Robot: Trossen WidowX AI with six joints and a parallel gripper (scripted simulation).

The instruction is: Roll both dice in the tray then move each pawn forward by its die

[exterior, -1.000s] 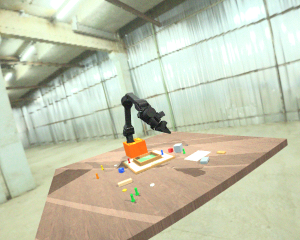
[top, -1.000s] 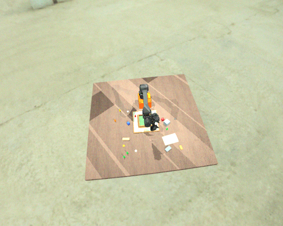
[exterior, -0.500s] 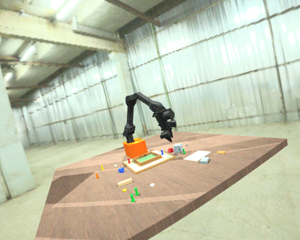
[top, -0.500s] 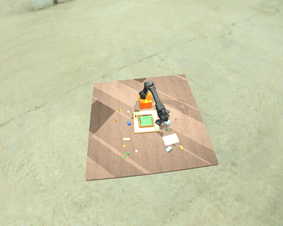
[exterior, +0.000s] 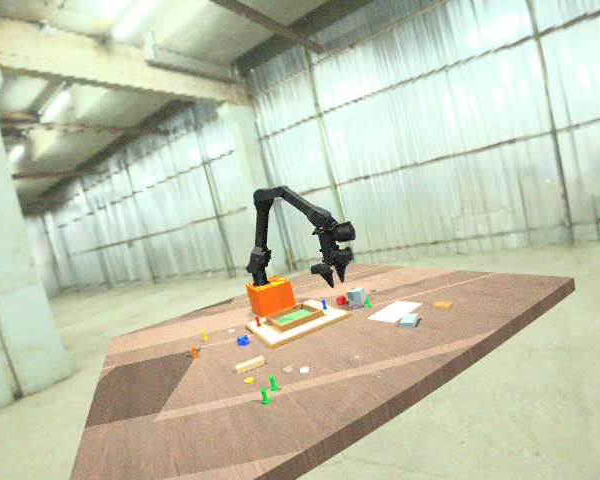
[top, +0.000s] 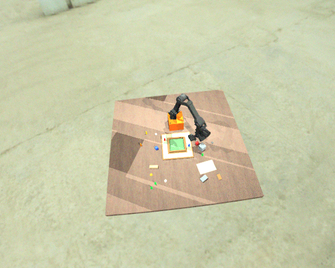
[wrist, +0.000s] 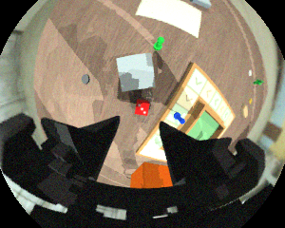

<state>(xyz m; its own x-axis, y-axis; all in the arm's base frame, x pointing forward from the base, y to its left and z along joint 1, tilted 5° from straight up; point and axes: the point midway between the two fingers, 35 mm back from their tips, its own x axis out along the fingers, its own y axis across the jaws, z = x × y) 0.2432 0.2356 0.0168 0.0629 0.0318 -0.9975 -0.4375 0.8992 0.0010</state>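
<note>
My gripper tip is 5 cm short of the grey cube, 5 cm above it and 4 cm to the right of it. Round my gripper tip: blue pawn (8 cm to the right, 4 cm below, 3 cm ahead); then cream sheet (24 cm ahead, 7 cm to the left, 7 cm below); then red pawn (31 cm to the right, 4 cm below, 3 cm behind).
</note>
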